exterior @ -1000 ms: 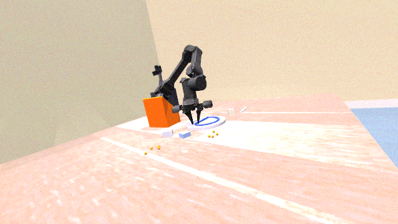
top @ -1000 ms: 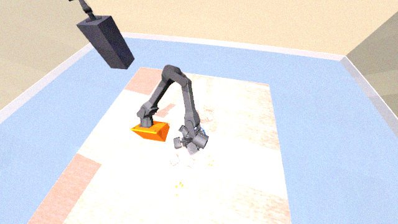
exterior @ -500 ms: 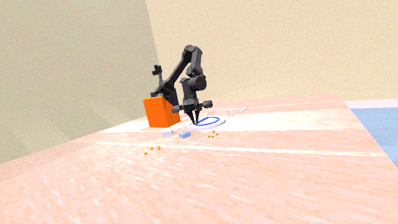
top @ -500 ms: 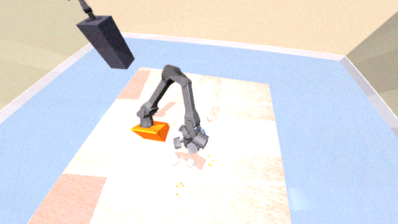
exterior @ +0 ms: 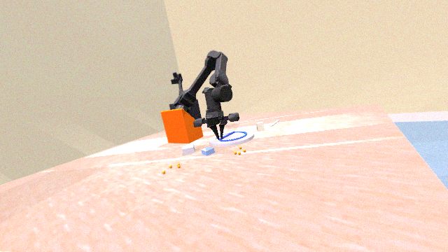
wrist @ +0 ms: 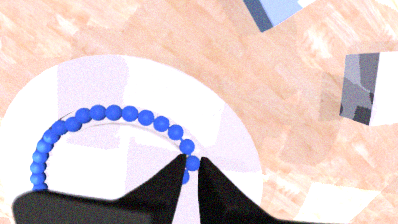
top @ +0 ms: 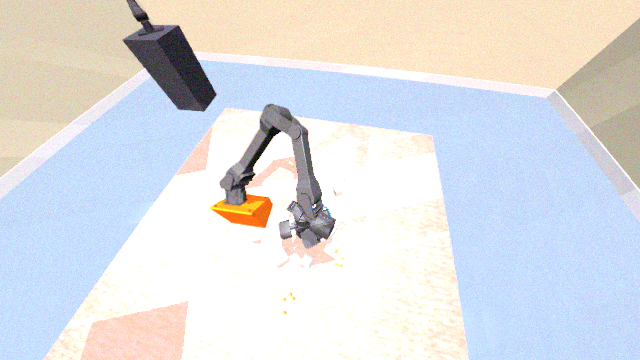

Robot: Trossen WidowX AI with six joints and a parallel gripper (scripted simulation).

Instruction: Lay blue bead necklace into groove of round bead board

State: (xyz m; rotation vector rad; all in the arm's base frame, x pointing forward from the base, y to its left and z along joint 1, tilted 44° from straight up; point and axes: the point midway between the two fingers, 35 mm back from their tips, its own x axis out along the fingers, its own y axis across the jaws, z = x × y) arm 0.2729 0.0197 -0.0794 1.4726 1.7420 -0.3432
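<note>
My gripper tip is now 60 mm to the right of the round white bead board, 20 mm short of it and 10 mm above it. Also, from my gripper tip: white block (110 mm to the right, 80 mm behind); light blue cube (110 mm to the right, 20 mm ahead, 10 mm below); beige cube (190 mm to the left, 110 mm ahead).
</note>
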